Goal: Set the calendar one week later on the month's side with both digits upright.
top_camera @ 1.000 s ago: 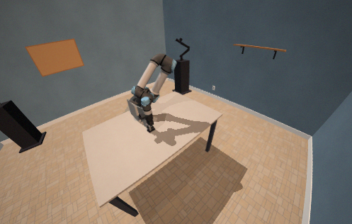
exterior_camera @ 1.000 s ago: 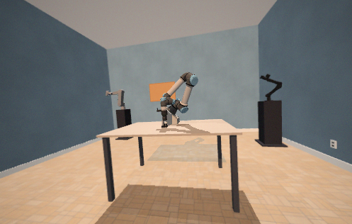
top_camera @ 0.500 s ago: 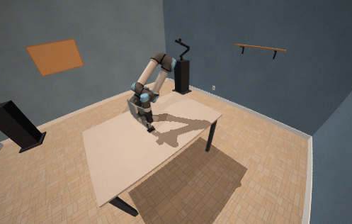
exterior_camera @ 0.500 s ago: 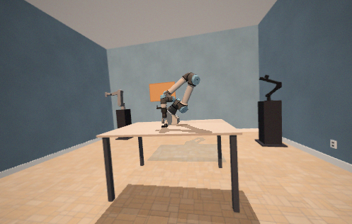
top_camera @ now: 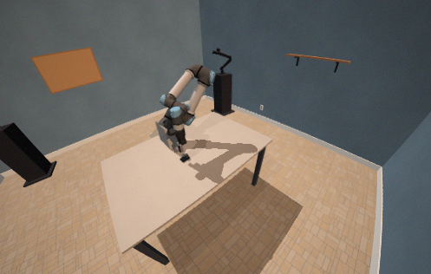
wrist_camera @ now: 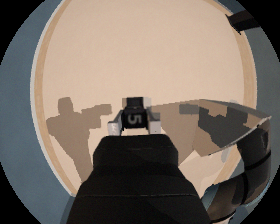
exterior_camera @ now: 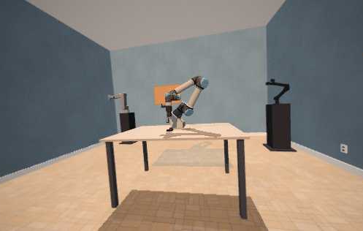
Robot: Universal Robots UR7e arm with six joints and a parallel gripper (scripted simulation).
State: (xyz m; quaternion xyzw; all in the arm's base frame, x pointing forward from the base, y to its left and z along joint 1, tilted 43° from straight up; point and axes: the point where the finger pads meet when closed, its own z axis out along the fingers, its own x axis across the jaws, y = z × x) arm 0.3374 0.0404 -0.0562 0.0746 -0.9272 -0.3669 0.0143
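Now: hand 120 mm above the calendar tray and 20 mm to the right of it. From my hand the other things lie so: dark calendar cube: 10 mm below.
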